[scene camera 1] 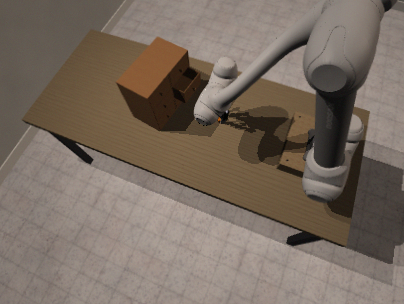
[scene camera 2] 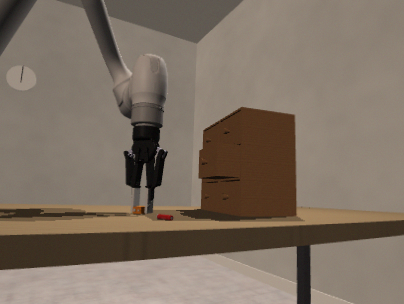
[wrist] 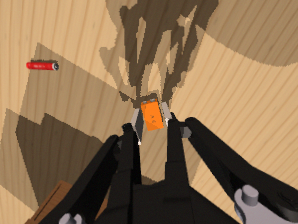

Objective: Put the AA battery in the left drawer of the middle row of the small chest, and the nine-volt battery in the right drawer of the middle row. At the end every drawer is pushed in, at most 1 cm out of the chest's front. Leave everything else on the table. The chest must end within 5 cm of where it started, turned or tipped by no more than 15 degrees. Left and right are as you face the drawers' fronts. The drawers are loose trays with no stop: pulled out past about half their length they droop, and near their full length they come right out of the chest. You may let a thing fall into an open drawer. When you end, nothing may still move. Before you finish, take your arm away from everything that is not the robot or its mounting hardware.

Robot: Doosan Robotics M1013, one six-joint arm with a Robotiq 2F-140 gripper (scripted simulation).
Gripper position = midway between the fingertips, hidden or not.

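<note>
I can see my gripper (scene camera 2: 141, 212), which is there in the wrist view (wrist: 152, 112) too. A wooden chest (scene camera 2: 267, 143) is part of what I see, and scene camera 1 (scene camera 1: 142, 78) gives me that chest as well. There is also a drawer (scene camera 2: 219, 161).
</note>
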